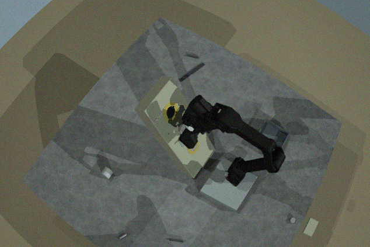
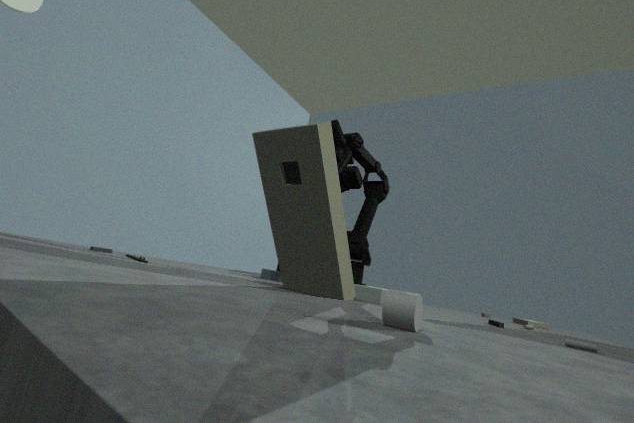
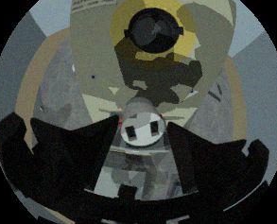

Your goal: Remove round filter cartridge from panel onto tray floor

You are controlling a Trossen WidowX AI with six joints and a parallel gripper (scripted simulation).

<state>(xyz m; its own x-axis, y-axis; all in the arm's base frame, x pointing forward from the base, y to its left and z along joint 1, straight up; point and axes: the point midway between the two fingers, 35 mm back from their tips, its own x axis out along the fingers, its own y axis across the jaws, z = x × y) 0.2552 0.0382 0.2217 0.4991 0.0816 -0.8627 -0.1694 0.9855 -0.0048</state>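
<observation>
The grey tray is 280 mm behind my gripper tip, 330 mm to the right of it and 220 mm below it. From my gripper tip the other things lie so: round filter cartridge: right at my gripper tip.
</observation>
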